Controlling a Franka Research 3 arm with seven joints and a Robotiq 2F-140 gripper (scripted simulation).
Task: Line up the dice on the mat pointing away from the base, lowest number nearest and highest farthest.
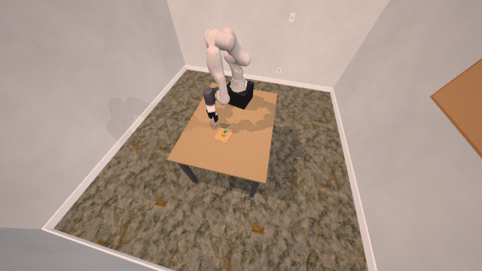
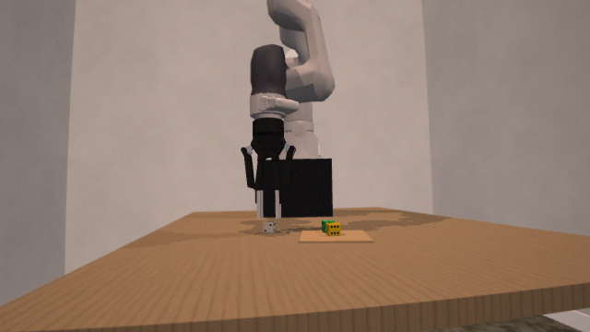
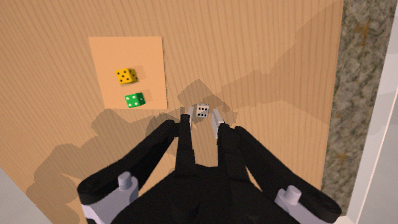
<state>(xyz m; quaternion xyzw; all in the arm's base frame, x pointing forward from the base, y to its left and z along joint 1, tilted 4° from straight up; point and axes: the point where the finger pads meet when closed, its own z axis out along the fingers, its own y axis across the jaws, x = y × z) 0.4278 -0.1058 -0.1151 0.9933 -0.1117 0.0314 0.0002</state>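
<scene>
My hand is 5 cm above the white die. Also, from my hand: tan mat (9 cm ahead, 14 cm to the left, 6 cm below); then green die (4 cm ahead, 13 cm to the left, 5 cm below); then yellow die (9 cm ahead, 14 cm to the left, 5 cm below).
</scene>
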